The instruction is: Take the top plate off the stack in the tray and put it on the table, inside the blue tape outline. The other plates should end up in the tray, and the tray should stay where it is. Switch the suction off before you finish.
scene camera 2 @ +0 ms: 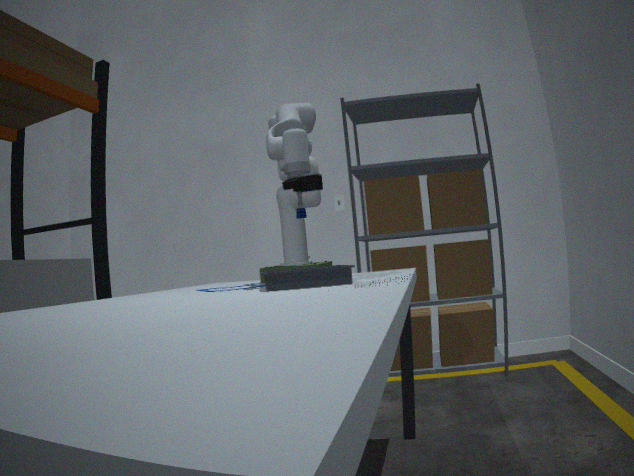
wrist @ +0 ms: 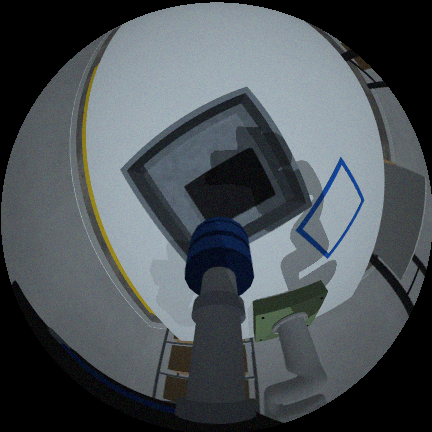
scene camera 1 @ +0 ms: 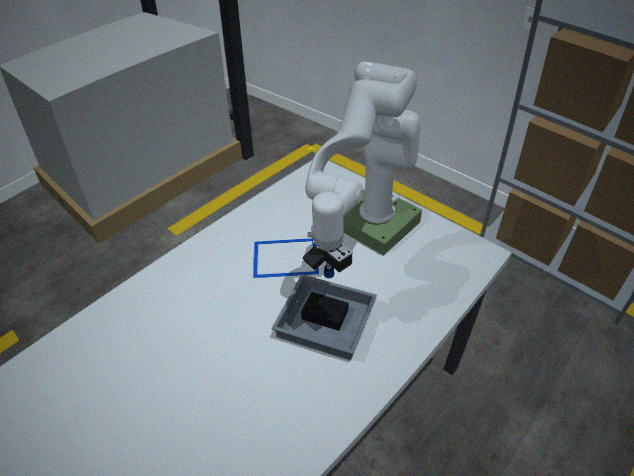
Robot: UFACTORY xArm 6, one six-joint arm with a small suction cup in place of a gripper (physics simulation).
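Pixels of known places: hand, tool point: (scene camera 2: 301, 217) (wrist: 219, 243) (scene camera 1: 329, 274); arm's base, link origin: (scene camera 2: 296, 264) (wrist: 289, 322) (scene camera 1: 377, 211).
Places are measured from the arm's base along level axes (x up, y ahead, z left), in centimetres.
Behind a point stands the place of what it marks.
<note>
A stack of black plates (scene camera 1: 325, 309) @[y 41.7, x -1.9, z 20.4 cm] (wrist: 240, 182) @[y 42.2, x -1.9, z 18.1 cm] lies in the grey tray (scene camera 1: 313, 345) @[y 51.7, x -4.0, z 26.9 cm] (scene camera 2: 309, 277) @[y 51.8, x -3.1, z 26.8 cm] (wrist: 175, 160) @[y 46.4, x -5.6, z 28.8 cm]; the seams between plates are too dark to count. In the second scene view the tray wall hides the stack. The blue tape outline (scene camera 1: 255, 260) @[y 44.1, x -5.8, z -13.3 cm] (wrist: 312, 243) @[y 27.6, x -5.8, z -0.7 cm] is on the table beside the tray, with no plate inside it. My blue suction cup (scene camera 1: 328, 273) (scene camera 2: 301, 213) (wrist: 219, 245) points down with nothing on it, so it is open. It hangs well above tray height. In the wrist view it overlaps the tray's near side and a corner of the stack.
The arm stands on a green base block (scene camera 1: 384, 238) @[y 8.0, x -0.1, z 11.5 cm] (wrist: 290, 305) @[y 11.0, x -0.6, z 3.2 cm] behind the tray. A shelf rack (scene camera 2: 409, 105) with brown boxes stands beyond the table. A large grey box (scene camera 1: 138, 117) stands on the floor at the left. The arm's shadow crosses the tray and table.
</note>
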